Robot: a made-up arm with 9 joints.
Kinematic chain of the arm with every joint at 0, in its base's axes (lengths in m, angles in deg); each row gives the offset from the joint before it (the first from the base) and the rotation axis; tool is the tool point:
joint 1: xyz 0 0 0.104 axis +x
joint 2: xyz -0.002 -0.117 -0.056 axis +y
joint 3: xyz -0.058 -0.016 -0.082 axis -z
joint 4: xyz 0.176 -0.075 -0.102 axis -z
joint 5: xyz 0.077 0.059 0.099 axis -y
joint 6: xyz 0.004 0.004 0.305 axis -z
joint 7: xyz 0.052 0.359 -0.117 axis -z
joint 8: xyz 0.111 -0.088 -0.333 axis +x
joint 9: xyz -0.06 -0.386 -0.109 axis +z
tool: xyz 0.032 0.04 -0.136
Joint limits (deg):
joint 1: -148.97..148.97
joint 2: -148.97..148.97
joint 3: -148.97..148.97
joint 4: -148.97..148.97
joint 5: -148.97..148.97
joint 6: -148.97..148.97
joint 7: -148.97..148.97
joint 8: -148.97..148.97
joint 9: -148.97..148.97
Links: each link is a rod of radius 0.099 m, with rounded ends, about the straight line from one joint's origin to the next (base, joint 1, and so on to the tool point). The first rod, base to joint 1, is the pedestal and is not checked.
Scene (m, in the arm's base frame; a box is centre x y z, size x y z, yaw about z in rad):
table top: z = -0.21
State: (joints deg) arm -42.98 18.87 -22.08 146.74 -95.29 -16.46 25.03 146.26 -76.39
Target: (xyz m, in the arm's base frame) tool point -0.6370 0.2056 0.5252
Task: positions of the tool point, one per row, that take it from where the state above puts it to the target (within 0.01 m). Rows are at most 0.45 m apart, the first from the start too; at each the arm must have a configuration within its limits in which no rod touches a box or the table.
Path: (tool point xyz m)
1: 0.7277 -0.6027 0.4927
2: 0.5525 -0.4185 0.8396
3: 0.2455 -0.1925 1.0374
4: -0.1173 0.0173 1.0361
5: -0.4399 0.1580 0.8441
6: -0.6370 0.2056 0.5252

